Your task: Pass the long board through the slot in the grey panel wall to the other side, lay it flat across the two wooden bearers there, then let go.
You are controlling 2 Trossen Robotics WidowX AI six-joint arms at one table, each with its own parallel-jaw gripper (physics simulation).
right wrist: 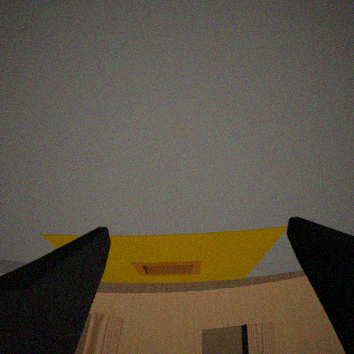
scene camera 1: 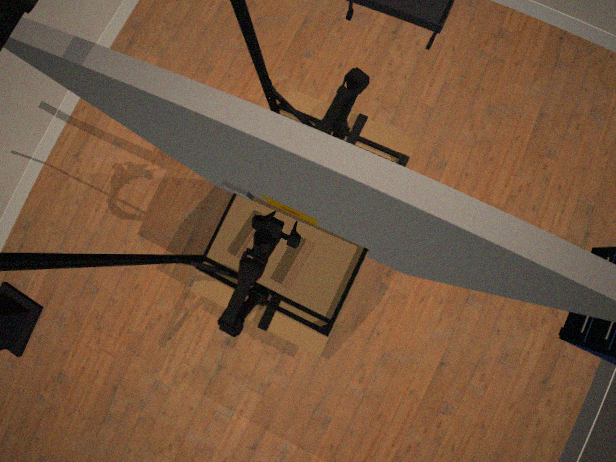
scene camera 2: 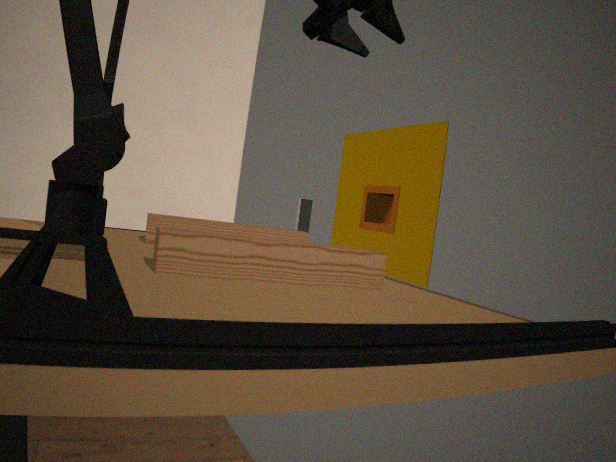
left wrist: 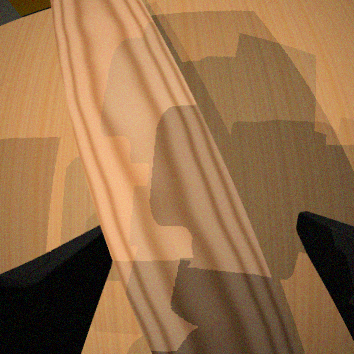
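Observation:
The long board [left wrist: 145,120] lies on the table below my left gripper [left wrist: 208,227], which is open, with the board running between its spread fingers but not gripped. My right gripper [scene camera 1: 285,218] [scene camera 2: 384,47] [right wrist: 199,232] is open and empty, high on the bearer side of the grey panel wall [scene camera 1: 350,195] [scene camera 2: 525,150] [right wrist: 175,125]. The slot's orange frame [scene camera 2: 382,189] [right wrist: 197,268] is in the yellow patch [scene camera 2: 417,160] [right wrist: 225,250] of the wall. Two wooden bearers stand there: one bearer [scene camera 2: 270,260] nearer, another bearer [scene camera 2: 220,224] behind it. The board's far end is out of view.
In scene camera 2 a black rail [scene camera 2: 350,345] runs along the front of the table [scene camera 2: 250,300], and a small grey block [scene camera 2: 306,215] shows at the wall beyond the bearers. A black post [scene camera 2: 80,60] rises at the left.

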